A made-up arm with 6 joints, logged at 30 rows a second.
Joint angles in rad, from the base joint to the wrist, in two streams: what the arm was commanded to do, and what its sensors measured. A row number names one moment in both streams.
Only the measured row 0 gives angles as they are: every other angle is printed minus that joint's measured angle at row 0.
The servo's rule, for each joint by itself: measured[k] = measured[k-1] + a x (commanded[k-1-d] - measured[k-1]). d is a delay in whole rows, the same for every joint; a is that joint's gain. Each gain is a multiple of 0.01, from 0.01 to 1. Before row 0 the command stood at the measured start. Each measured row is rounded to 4 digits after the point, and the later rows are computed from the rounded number. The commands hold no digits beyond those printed.
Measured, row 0: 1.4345 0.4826 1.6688 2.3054 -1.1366 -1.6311
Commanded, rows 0 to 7: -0.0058 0.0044 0.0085 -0.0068 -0.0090 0.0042; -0.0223 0.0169 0.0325 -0.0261 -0.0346 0.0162; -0.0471 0.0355 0.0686 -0.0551 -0.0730 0.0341; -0.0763 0.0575 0.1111 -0.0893 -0.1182 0.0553; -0.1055 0.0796 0.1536 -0.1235 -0.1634 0.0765; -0.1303 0.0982 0.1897 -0.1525 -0.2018 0.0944; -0.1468 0.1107 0.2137 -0.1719 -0.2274 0.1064; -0.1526 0.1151 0.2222 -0.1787 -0.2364 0.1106
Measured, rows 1 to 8: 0.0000 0.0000 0.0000 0.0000 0.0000 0.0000; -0.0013 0.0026 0.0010 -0.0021 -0.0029 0.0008; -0.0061 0.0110 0.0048 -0.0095 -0.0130 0.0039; -0.0155 0.0255 0.0125 -0.0236 -0.0322 0.0099; -0.0295 0.0444 0.0243 -0.0440 -0.0597 0.0190; -0.0470 0.0652 0.0398 -0.0686 -0.0929 0.0305; -0.0662 0.0847 0.0578 -0.0946 -0.1277 0.0433; -0.0847 0.1000 0.0765 -0.1186 -0.1596 0.0559
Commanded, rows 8 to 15: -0.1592 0.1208 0.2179 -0.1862 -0.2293 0.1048; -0.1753 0.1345 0.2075 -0.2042 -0.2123 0.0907; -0.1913 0.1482 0.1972 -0.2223 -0.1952 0.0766; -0.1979 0.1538 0.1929 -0.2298 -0.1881 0.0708; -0.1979 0.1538 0.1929 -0.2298 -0.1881 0.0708; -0.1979 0.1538 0.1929 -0.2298 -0.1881 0.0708; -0.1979 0.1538 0.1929 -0.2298 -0.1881 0.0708; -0.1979 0.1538 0.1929 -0.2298 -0.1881 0.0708
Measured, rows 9 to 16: -0.1003 0.1089 0.0940 -0.1372 -0.1842 0.0668; -0.1138 0.1159 0.1089 -0.1524 -0.1986 0.0744; -0.1279 0.1269 0.1207 -0.1685 -0.2030 0.0777; -0.1425 0.1395 0.1299 -0.1852 -0.2005 0.0775; -0.1552 0.1479 0.1375 -0.1990 -0.1965 0.0762; -0.1650 0.1514 0.1441 -0.2085 -0.1938 0.0751; -0.1726 0.1528 0.1500 -0.2151 -0.1920 0.0742; -0.1784 0.1534 0.1551 -0.2197 -0.1908 0.0735
